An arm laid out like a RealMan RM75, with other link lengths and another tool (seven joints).
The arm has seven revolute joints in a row. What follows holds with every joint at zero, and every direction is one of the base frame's.
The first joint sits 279 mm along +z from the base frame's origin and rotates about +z.
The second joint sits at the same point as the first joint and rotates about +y.
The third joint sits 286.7 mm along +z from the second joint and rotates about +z.
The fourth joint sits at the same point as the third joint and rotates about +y.
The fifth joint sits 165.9 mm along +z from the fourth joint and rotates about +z.
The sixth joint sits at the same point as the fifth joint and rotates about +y.
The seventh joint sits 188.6 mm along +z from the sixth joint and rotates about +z.
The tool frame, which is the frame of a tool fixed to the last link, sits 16 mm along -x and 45 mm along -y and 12 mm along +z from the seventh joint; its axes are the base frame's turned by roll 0, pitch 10.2 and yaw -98.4 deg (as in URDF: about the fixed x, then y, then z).
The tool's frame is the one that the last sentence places.
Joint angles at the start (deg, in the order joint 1, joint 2, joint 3, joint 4, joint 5, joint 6, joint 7):
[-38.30 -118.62 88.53 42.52 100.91 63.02 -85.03]
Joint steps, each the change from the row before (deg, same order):
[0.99 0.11 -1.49 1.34 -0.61 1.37 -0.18]
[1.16 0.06 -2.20 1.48 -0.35 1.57 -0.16]
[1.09 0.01 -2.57 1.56 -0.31 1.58 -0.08]
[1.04 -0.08 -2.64 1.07 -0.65 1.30 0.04]
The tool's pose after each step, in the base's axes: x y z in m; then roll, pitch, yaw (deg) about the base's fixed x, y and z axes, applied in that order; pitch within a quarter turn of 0, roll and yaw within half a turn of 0. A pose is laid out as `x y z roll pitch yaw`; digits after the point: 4 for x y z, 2 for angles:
-0.2021 0.3833 -0.1017 167.51 -16.08 106.97
-0.2007 0.3835 -0.0942 165.23 -16.12 108.43
-0.1987 0.3850 -0.0853 162.72 -16.41 109.83
-0.1978 0.3868 -0.0765 159.92 -16.73 111.72

